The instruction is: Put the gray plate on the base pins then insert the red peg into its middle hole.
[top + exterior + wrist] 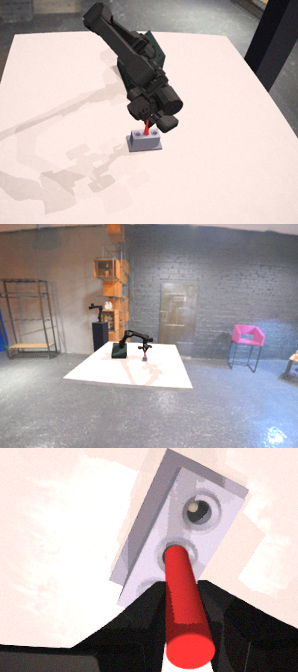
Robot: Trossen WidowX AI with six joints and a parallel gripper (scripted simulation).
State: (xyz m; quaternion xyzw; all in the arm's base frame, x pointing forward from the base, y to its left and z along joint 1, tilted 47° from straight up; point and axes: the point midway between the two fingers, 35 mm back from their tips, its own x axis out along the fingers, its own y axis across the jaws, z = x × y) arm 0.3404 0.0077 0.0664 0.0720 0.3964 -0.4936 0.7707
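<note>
My gripper tip is now right at the red peg. From my gripper tip the other things lie so: base: 9 cm below; gray plate: 5 cm below.
</note>
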